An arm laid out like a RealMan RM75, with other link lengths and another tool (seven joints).
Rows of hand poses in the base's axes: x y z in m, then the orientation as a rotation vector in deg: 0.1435 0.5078 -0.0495 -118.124 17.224 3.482; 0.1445 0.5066 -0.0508 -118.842 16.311 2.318; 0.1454 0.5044 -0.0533 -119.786 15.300 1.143; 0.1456 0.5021 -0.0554 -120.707 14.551 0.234; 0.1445 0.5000 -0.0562 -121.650 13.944 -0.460; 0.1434 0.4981 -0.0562 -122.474 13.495 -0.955; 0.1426 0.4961 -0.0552 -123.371 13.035 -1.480; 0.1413 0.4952 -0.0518 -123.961 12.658 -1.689; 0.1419 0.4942 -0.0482 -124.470 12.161 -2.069; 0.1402 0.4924 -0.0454 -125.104 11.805 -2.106; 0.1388 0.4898 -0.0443 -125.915 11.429 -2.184; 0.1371 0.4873 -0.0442 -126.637 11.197 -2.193; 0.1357 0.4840 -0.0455 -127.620 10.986 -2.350; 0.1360 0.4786 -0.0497 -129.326 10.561 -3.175; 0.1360 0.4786 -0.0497 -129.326 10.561 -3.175; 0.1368 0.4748 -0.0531 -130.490 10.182 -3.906; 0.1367 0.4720 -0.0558 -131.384 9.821 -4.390; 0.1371 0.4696 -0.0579 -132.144 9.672 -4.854
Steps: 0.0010 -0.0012 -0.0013 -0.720 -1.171 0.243; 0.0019 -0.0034 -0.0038 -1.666 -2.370 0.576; 0.0021 -0.0057 -0.0059 -2.598 -3.263 0.832; 0.0010 -0.0078 -0.0067 -3.548 -3.937 1.079; -0.0001 -0.0097 -0.0067 -4.377 -4.410 1.284; -0.0009 -0.0117 -0.0057 -5.282 -4.898 1.491; -0.0022 -0.0126 -0.0023 -5.858 -5.154 1.734; -0.0016 -0.0136 0.0013 -6.365 -5.584 1.981; -0.0033 -0.0154 0.0041 -6.969 -5.705 2.284; -0.0047 -0.0180 0.0052 -7.752 -5.847 2.602; -0.0064 -0.0205 0.0053 -8.451 -5.887 2.838; -0.0078 -0.0238 0.0040 -9.426 -5.996 3.026; -0.0075 -0.0292 -0.0002 -11.179 -6.582 3.168; -0.0075 -0.0292 -0.0002 -11.179 -6.582 3.168; -0.0067 -0.0330 -0.0036 -12.391 -7.127 3.257; -0.0068 -0.0358 -0.0063 -13.311 -7.518 3.404; -0.0064 -0.0382 -0.0084 -14.110 -7.818 3.401
